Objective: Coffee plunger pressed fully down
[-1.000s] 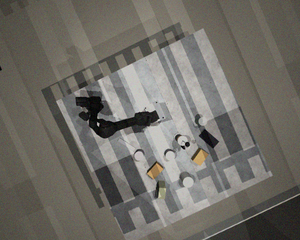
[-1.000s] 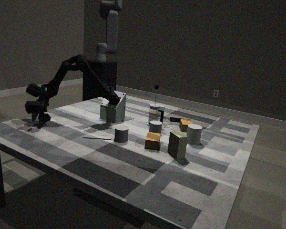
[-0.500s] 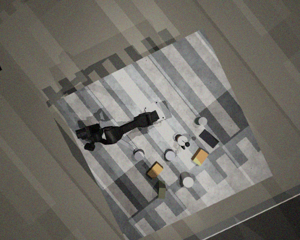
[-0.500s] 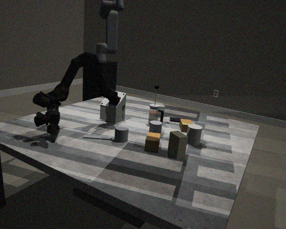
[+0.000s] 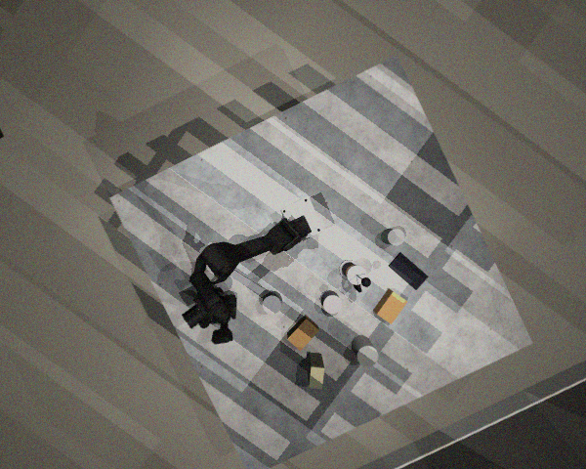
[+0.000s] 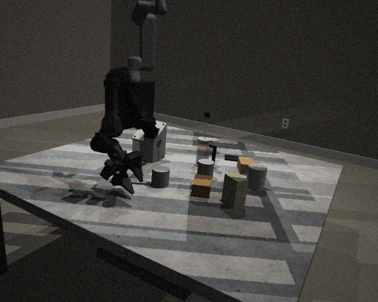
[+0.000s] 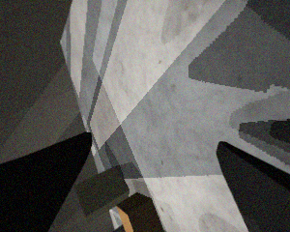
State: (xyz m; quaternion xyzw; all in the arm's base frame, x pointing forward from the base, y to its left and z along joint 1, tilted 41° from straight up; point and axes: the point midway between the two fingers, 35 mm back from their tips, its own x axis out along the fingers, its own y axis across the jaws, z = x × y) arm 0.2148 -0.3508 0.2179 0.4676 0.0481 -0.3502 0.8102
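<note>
The coffee press is 51 cm to the left of my gripper tip, 7 cm above it and 1 cm ahead of it. The rest, counted from my gripper tip: dark flat slab: 73 cm to the left, 11 cm ahead, 5 cm below.
</note>
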